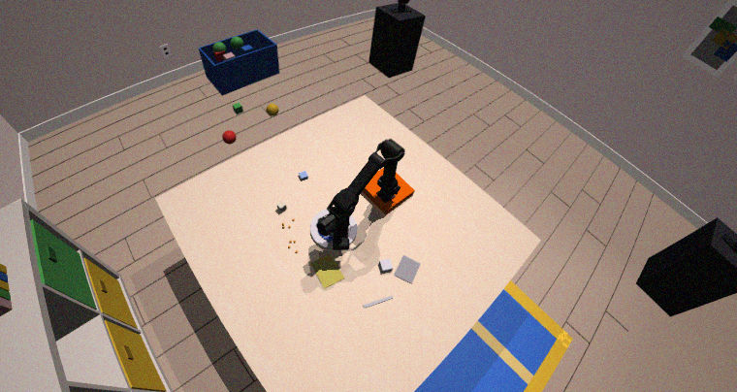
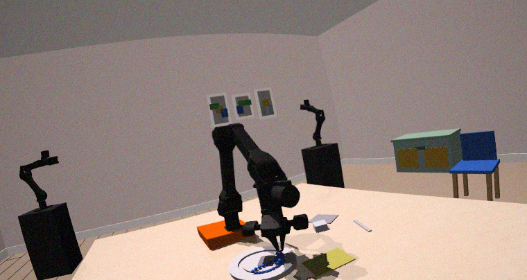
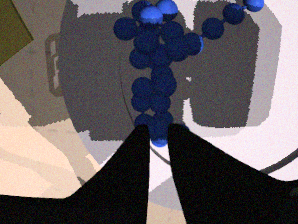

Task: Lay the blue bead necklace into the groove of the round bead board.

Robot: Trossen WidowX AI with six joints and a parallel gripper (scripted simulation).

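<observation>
My gripper tip is now 1 cm past the round bead board, 6 cm to the left of it and 2 cm above it. From my gripper tip the other things lie so: yellow sheet (12 cm ahead, 8 cm to the left, 3 cm below); small grey block (9 cm behind, 20 cm to the left, 2 cm below); pale cube (12 cm ahead, 27 cm to the right, 1 cm below).
</observation>
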